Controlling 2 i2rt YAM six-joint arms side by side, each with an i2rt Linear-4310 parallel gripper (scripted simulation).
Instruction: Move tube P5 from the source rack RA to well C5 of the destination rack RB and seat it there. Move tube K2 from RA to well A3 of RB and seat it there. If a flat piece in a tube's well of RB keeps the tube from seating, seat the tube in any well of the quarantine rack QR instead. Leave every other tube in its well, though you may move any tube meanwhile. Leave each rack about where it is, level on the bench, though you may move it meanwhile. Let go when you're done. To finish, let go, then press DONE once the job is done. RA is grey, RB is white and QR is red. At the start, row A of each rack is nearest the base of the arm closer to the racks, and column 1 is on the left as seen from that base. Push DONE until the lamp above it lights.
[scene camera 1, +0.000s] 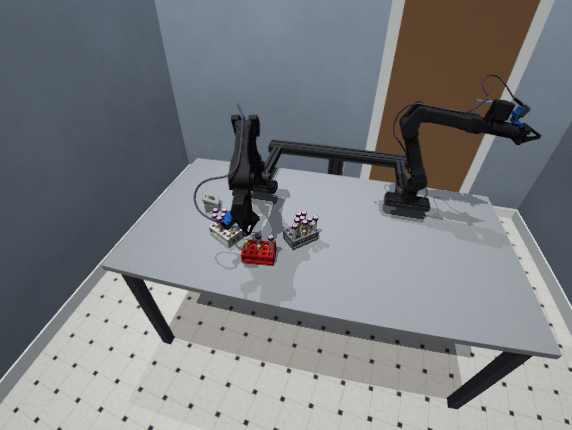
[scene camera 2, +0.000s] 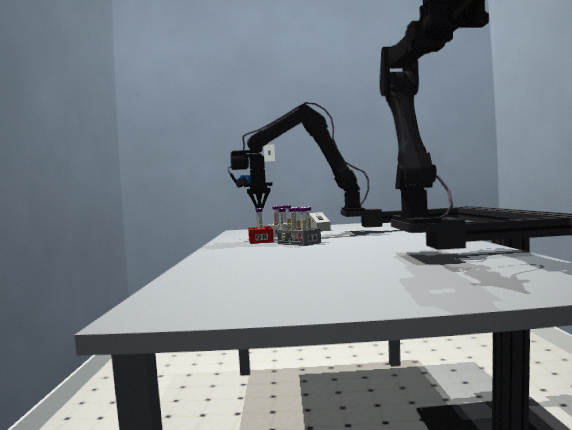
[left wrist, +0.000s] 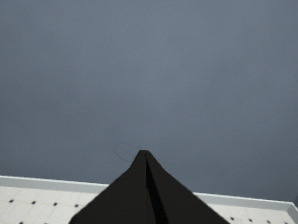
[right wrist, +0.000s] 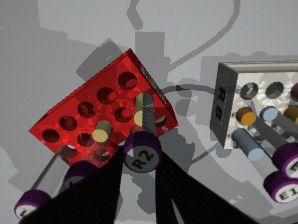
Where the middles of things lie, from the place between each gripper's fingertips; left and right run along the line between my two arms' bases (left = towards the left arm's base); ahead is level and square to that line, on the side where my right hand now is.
Now: the red rack QR (right wrist: 112, 93) 10 cm below my right hand and 4 cm to the left of it.
The red rack QR is 1030 mm to the right of my left hand, 460 mm below it and 360 mm ahead of it.
